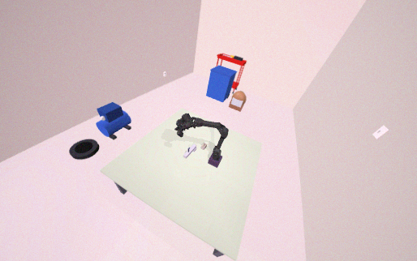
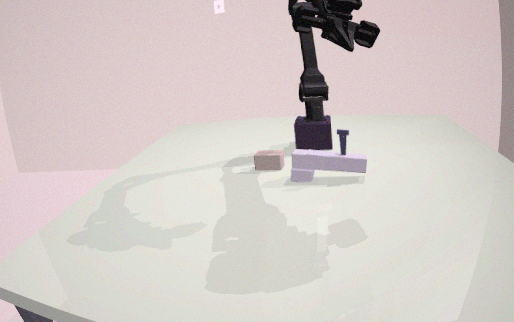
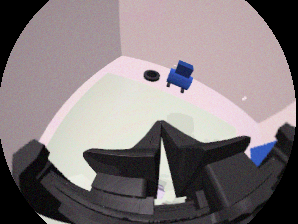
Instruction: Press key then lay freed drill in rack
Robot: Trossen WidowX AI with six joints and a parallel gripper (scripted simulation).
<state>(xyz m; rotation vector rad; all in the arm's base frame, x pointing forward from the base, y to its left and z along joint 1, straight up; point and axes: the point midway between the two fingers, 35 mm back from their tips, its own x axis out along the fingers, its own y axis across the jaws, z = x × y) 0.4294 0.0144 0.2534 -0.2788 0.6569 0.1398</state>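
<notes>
My gripper tip is now 160 mm past the dark blue key and 230 mm above it. From my gripper tip the other things lie so: rack (290 mm behind, 170 mm to the right, 290 mm below); then drill (180 mm behind, 50 mm to the right, 270 mm below); then lavender block (170 mm behind, 40 mm to the right, 280 mm below).
</notes>
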